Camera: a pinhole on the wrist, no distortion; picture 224 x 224 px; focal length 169.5 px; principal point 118.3 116.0 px. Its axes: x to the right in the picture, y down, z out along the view. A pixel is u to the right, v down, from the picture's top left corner.
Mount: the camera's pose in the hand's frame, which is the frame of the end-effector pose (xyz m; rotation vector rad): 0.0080 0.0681 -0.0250 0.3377 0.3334 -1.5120
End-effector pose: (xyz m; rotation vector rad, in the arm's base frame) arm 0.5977 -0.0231 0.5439 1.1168 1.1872 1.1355
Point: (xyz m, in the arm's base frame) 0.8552 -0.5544 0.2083
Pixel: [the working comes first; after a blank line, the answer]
In the camera's frame: 0.2907 -0.5056 0.4487

outside the picture
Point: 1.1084 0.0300 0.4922
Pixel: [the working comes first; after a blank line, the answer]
In the camera's frame: -0.0908 0.0708 0.5406

89.8 138.2
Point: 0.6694 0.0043 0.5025
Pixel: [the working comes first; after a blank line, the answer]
In the camera's frame: 0.0621 0.0235 0.1309

198.8 146.5
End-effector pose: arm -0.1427 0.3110 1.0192 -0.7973 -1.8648 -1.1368
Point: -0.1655 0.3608 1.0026
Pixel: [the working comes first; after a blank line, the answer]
In the camera's frame: 0.0327 -0.0075 0.1052

171.0 104.0
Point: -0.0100 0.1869 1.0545
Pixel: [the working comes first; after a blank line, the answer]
In the camera's frame: 0.0506 -0.0564 -0.1281

behind the camera
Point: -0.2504 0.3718 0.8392
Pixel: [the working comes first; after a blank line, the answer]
In the camera's frame: 0.1157 -0.1099 0.2342

202.0 36.4
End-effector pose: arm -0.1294 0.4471 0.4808 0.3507 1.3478 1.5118
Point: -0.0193 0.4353 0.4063
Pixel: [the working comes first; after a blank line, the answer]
In the camera's frame: 0.1367 -0.0397 0.1491

outside the picture
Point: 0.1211 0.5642 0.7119
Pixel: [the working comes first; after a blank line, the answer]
In the camera's frame: -0.1772 -0.1059 0.3127

22.2 58.6
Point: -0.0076 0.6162 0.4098
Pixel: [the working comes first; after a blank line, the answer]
In the camera's frame: 0.0706 0.1031 0.2390

168.4 189.1
